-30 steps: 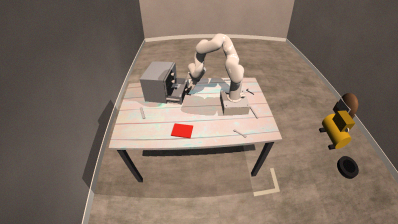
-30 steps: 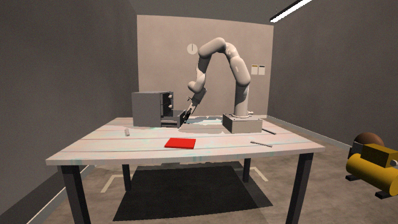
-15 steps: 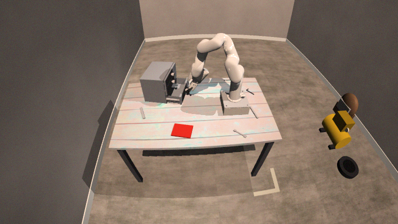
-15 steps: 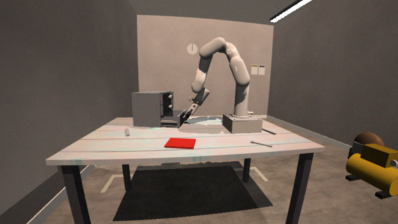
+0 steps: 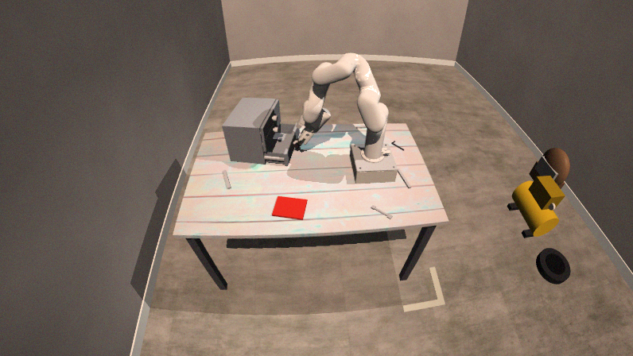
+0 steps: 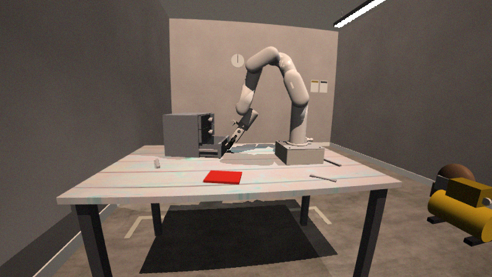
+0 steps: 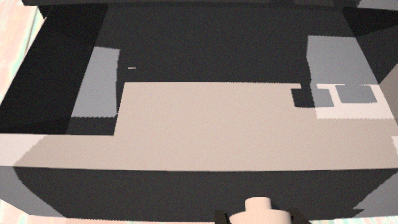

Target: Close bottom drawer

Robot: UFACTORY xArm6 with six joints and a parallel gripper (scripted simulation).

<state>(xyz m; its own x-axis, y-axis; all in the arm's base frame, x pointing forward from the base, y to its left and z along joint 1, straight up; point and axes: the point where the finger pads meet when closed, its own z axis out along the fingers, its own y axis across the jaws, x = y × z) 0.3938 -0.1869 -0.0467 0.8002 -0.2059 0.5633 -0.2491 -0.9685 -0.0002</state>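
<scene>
Right now my hand is 130 mm short of the bottom drawer, 30 mm to the left of it and 20 mm above it. The rest, counted from my hand: flat red square (440 mm to the left, 60 mm ahead, 40 mm below); then tool (600 mm behind, 40 mm below).
</scene>
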